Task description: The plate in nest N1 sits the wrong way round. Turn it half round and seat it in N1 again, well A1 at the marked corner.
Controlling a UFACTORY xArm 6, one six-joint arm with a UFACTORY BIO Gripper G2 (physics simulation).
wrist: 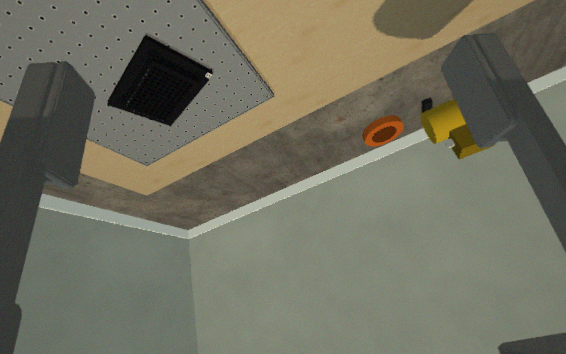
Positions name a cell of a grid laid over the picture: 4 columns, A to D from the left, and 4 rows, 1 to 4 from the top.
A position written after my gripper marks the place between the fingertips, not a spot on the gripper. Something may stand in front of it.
Note:
I see my gripper (B1), a black plate (B1) and a black nest (A1).

